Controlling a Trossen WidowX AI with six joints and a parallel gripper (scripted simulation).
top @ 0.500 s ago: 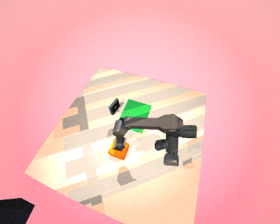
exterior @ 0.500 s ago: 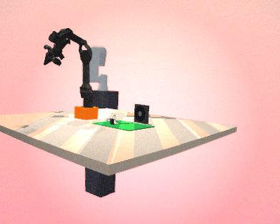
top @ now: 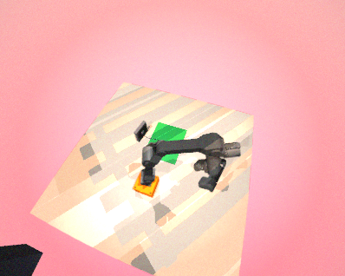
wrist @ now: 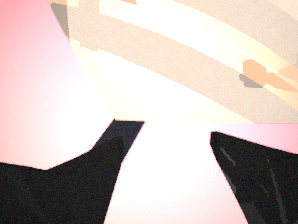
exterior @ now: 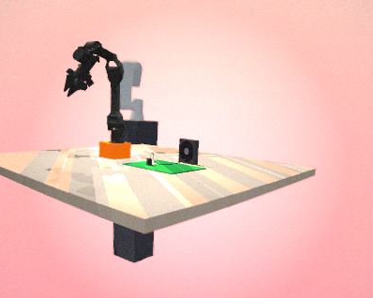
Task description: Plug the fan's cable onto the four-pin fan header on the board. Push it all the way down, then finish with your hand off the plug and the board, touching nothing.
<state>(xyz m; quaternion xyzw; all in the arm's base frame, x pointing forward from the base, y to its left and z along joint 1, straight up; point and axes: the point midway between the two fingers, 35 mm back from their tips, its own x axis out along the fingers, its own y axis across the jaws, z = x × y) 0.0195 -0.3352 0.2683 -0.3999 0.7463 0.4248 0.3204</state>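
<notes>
My gripper tip is 28 cm short of the dark fan plug, 29 cm to the right of it and 30 cm above it. Also, from my gripper tip: black fan 33 cm ahead, 51 cm to the left, 26 cm below; then green board 33 cm ahead, 33 cm to the left, 33 cm below; then white fan header 27 cm ahead, 33 cm to the left, 32 cm below.
</notes>
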